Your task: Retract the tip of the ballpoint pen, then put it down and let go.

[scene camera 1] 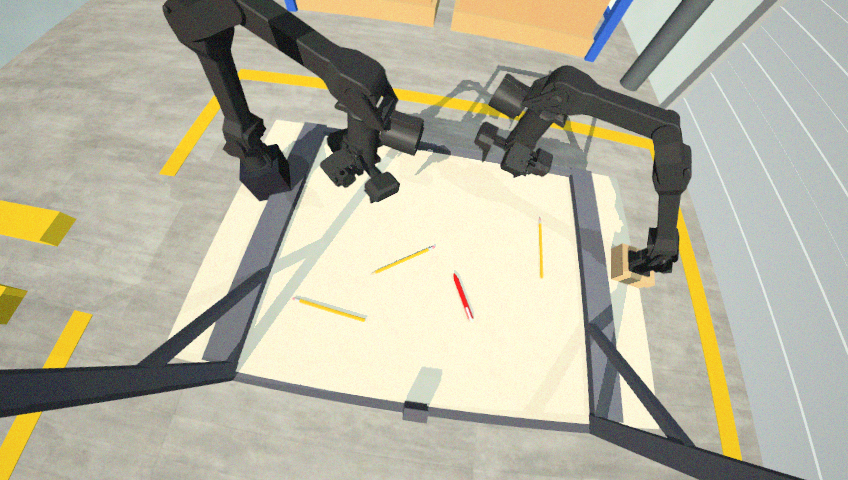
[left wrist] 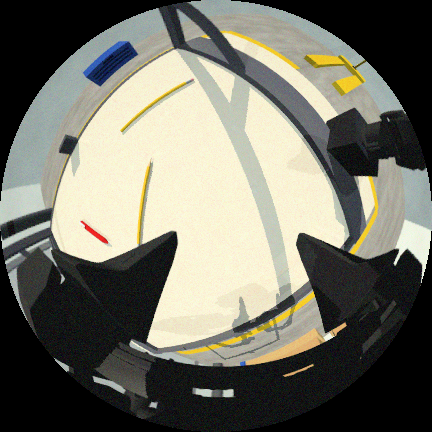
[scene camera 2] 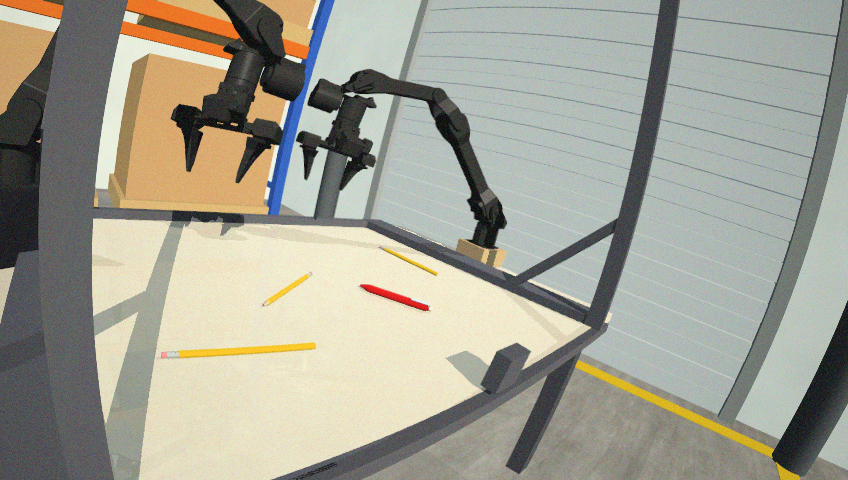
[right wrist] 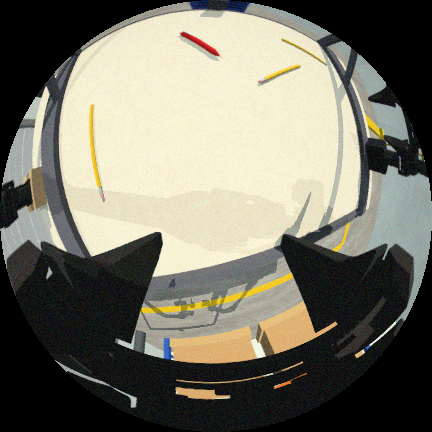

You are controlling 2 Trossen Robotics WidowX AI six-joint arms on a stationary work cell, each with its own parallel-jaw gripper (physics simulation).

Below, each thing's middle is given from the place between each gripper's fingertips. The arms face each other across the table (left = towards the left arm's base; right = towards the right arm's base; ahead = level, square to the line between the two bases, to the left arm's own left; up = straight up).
Right now my right hand is 130 mm past the tan block (scene camera 1: 620, 272), 460 mm to the left of it and 110 mm above it. Also, from my right hand: grey block (scene camera 2: 507, 364) 600 mm behind, 80 mm to the left, 100 mm below.
My left hand is 43 cm past the grey block, 24 cm to the left of it and 12 cm above it. Also, from my left hand: tan block (77 cm to the right, 12 cm below, 4 cm ahead).
